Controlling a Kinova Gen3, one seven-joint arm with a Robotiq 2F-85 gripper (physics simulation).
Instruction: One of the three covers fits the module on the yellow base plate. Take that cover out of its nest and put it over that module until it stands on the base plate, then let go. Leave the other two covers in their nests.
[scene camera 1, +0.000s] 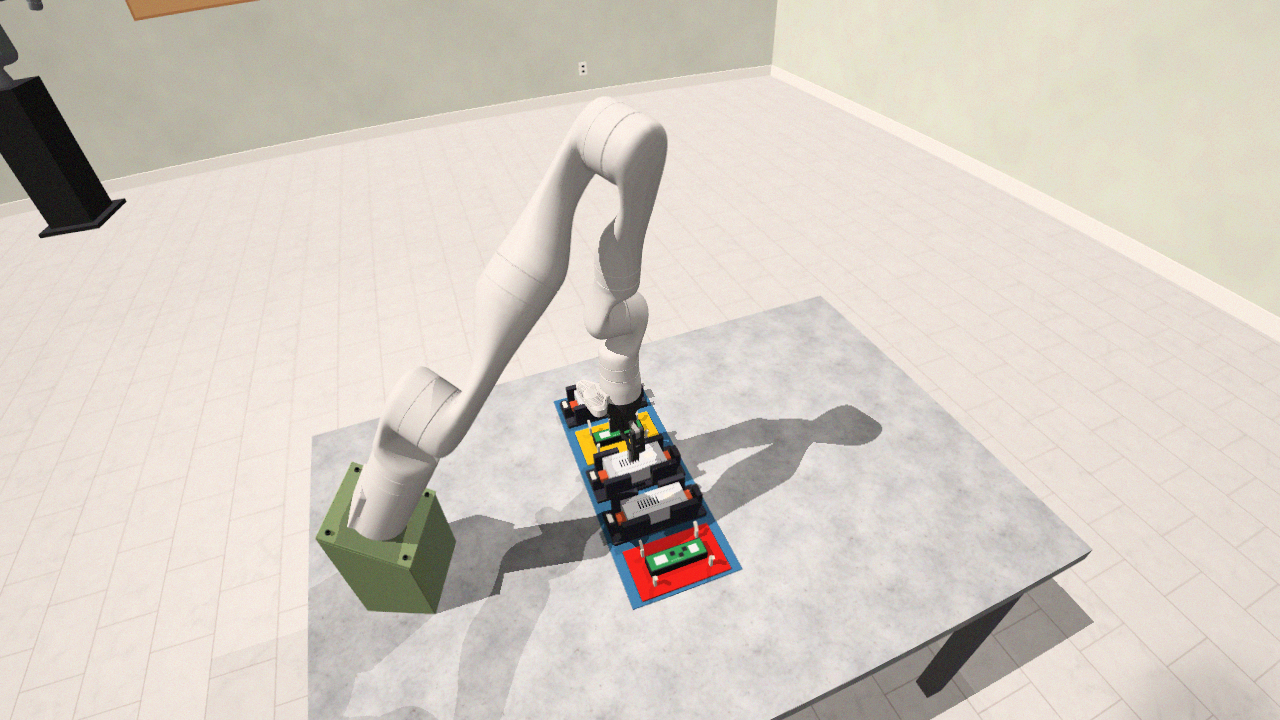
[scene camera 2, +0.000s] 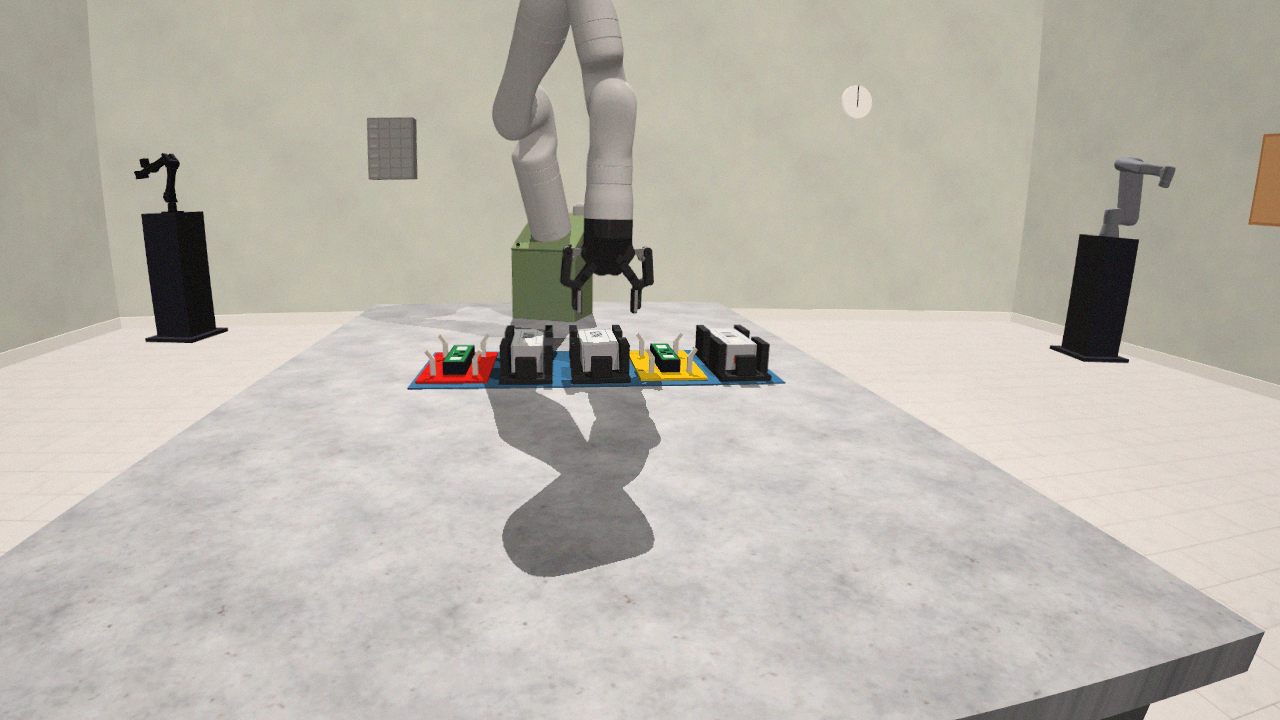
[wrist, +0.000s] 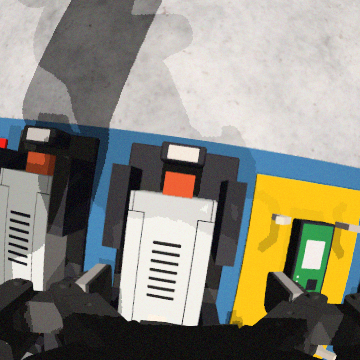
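Pixels of known places: gripper, between the fingertips: (scene camera 1: 624, 444) (scene camera 2: 606, 313) (wrist: 188, 287); arm's base, origin of its link: (scene camera 1: 379, 514) (scene camera 2: 551, 230).
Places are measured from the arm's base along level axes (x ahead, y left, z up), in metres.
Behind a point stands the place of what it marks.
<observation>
The middle cover (scene camera 1: 625, 464) {x 0.424, y 0.130, z -0.144 m} (scene camera 2: 597, 339) {x 0.473, y 0.141, z -0.144 m} (wrist: 165, 225) {x 0.404, y 0.130, z -0.144 m}, white with dark slots, sits in its black nest beside the yellow base plate (scene camera 2: 642, 373) {x 0.493, y 0.211, z -0.190 m} (wrist: 270, 195) {x 0.365, y 0.200, z -0.190 m}. On that plate a green-topped module (scene camera 2: 665, 356) {x 0.465, y 0.246, z -0.170 m} (wrist: 312, 260) {x 0.404, y 0.243, z -0.170 m} stands uncovered between pale posts. A greyer cover (scene camera 1: 651, 504) {x 0.453, y 0.024, z -0.145 m} (scene camera 2: 529, 340) {x 0.487, y 0.039, z -0.145 m} (wrist: 22, 220) {x 0.434, y 0.032, z -0.145 m} sits in the nest next to the red plate. The third cover (scene camera 2: 733, 340) {x 0.443, y 0.353, z -0.146 m} sits in its nest beyond the yellow plate. My gripper (scene camera 2: 605, 306) {x 0.427, y 0.152, z -0.111 m} (wrist: 188, 287) {x 0.427, y 0.152, z -0.111 m} is open and empty above the middle cover, its fingers apart across the cover's width and shifted toward the yellow plate in the wrist view.
The red plate (scene camera 1: 640, 586) {x 0.401, y -0.111, z -0.190 m} (scene camera 2: 487, 365) {x 0.474, y -0.030, z -0.189 m} carries another green module (scene camera 1: 675, 556) {x 0.473, y -0.079, z -0.169 m} (scene camera 2: 459, 357) {x 0.507, y -0.065, z -0.169 m} and pale posts. A blue base strip (scene camera 1: 633, 598) {x 0.385, y -0.128, z -0.194 m} (wrist: 220, 150) {x 0.343, y 0.152, z -0.194 m} lies under the plates and nests. The green robot pedestal (scene camera 1: 384, 573) {x -0.005, y -0.073, z -0.059 m} (scene camera 2: 541, 286) {x 0.059, y -0.013, z -0.120 m} stands on the grey table (scene camera 1: 850, 555) {x 0.790, y -0.140, z -0.196 m} (scene camera 2: 760, 537) {x 0.947, y 0.307, z -0.196 m}.
</observation>
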